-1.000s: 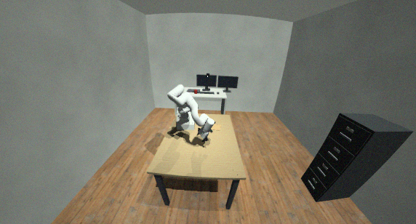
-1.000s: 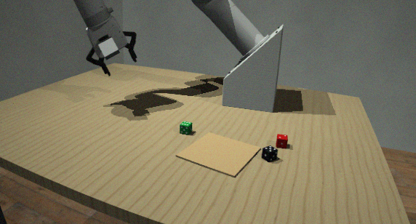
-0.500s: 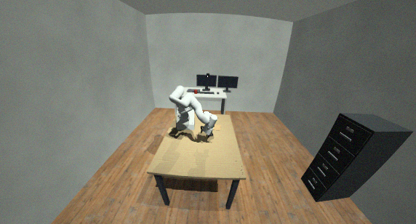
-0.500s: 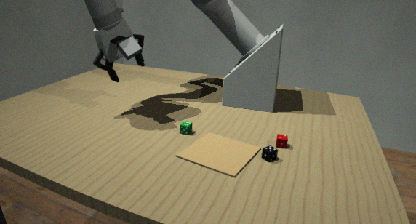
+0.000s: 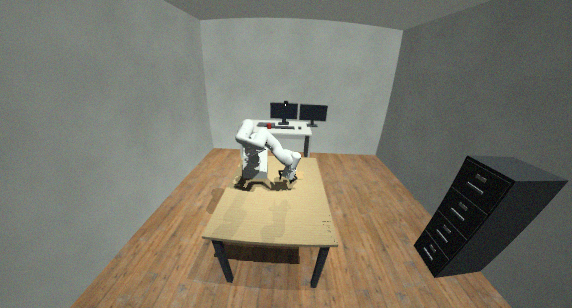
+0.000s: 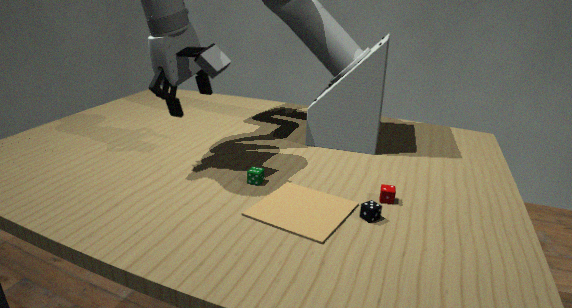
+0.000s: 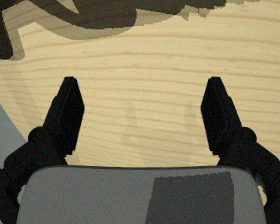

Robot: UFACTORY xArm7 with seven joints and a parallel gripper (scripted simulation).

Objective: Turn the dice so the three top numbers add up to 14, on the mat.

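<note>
Right now the green die is 16 cm to the left of my hand, 11 cm below it and 6 cm ahead of it. Also, from my hand: red die 40 cm to the left, 11 cm below, 6 cm ahead; then black die 37 cm to the left, 13 cm ahead, 11 cm below; then tan mat 27 cm to the left, 14 cm ahead, 12 cm below.
</note>
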